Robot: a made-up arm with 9 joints. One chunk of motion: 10 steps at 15 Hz.
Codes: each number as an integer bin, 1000 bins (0 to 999) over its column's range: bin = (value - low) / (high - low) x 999, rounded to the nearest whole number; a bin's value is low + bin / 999 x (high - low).
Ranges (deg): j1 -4.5..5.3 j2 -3..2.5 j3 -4.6..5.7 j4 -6.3..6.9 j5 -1.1..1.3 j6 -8.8..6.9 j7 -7.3..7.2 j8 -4.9..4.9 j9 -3.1..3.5
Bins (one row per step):
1: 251 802 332 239 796 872 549 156 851
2: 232 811 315 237 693 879 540 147 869
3: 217 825 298 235 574 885 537 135 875
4: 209 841 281 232 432 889 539 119 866
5: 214 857 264 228 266 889 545 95 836
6: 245 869 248 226 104 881 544 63 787
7: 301 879 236 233 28 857 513 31 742
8: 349 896 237 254 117 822 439 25 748
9: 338 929 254 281 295 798 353 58 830
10: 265 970 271 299 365 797 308 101 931
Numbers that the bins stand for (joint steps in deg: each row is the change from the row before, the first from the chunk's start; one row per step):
1: -2.038 1.415 -1.177 -3.142 0.812 4.904 0.668 -3.370 2.522
2: -2.224 1.465 -1.352 -3.168 0.565 5.014 0.538 -3.458 2.641
3: -2.371 1.542 -1.528 -3.195 0.279 5.108 0.494 -3.576 2.681
4: -2.450 1.630 -1.703 -3.235 -0.062 5.171 0.523 -3.733 2.621
5: -2.401 1.718 -1.878 -3.287 -0.461 5.171 0.610 -3.968 2.423
6: -2.097 1.784 -2.043 -3.314 -0.850 5.046 0.596 -4.282 2.099
7: -1.547 1.839 -2.167 -3.221 -1.033 4.668 0.146 -4.596 1.802
8: -1.076 1.933 -2.156 -2.944 -0.819 4.118 -0.928 -4.655 1.842
9: -1.184 2.115 -1.981 -2.587 -0.391 3.741 -2.176 -4.331 2.383
10: -1.900 2.340 -1.806 -2.349 -0.223 3.725 -2.830 -3.909 3.051

